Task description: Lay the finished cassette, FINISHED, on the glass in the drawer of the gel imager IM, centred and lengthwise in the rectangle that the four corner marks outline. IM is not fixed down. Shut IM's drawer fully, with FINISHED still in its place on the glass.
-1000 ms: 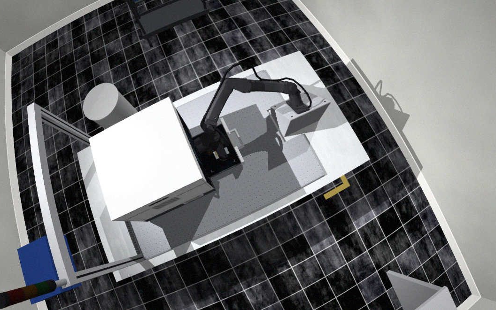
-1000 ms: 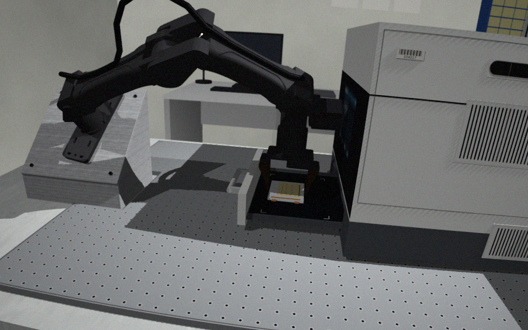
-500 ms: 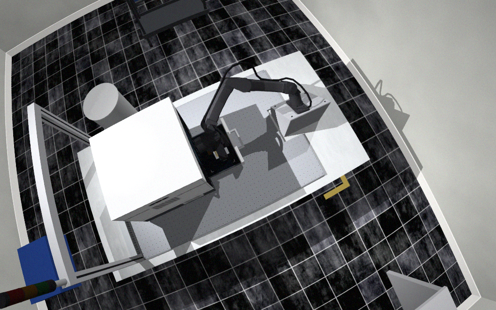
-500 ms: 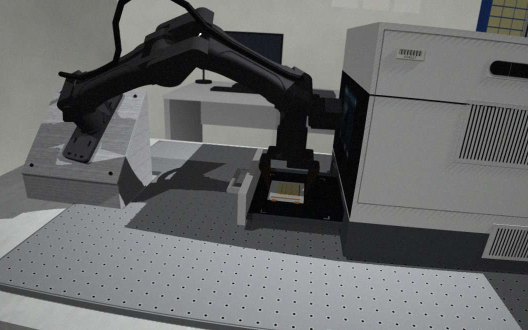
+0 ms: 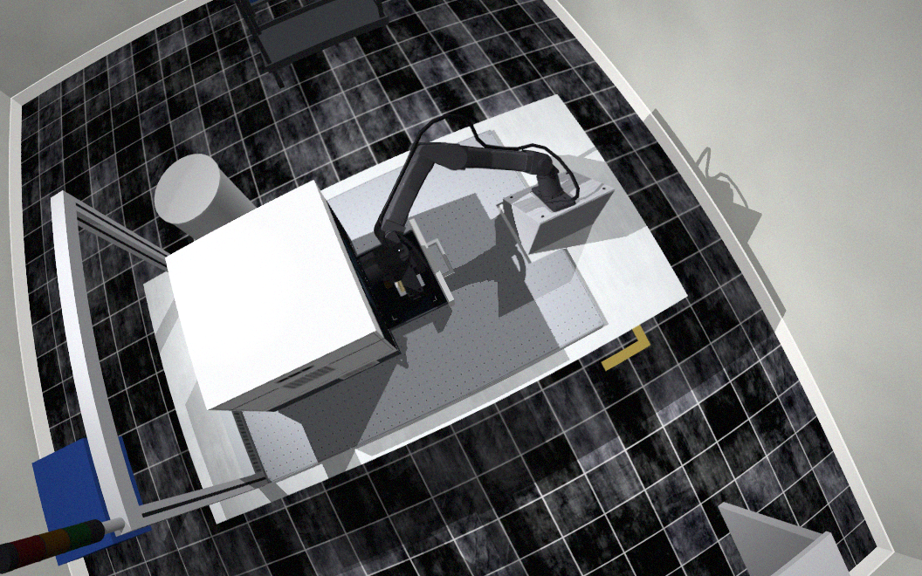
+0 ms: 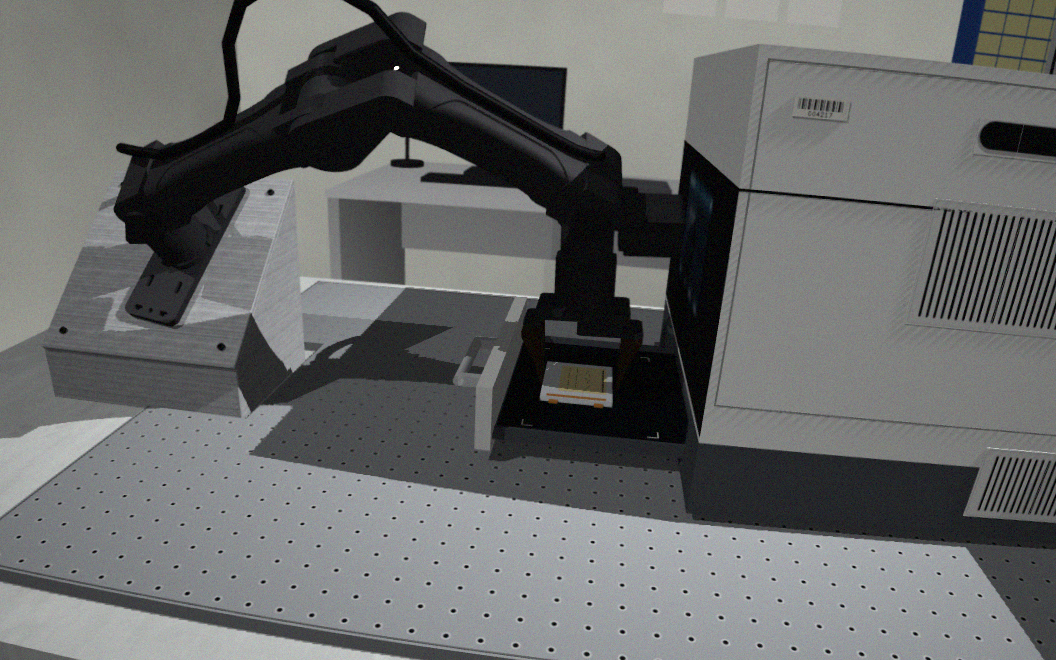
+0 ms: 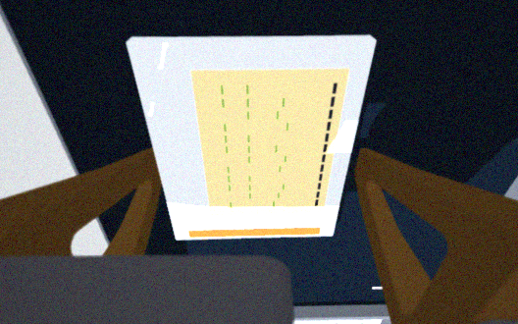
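Now: the drawer 20 mm ahead of my hand. From my hand the other things lie so: finished cassette 10 mm below; then frame rail 680 mm ahead, 80 mm to the left, 550 mm above.
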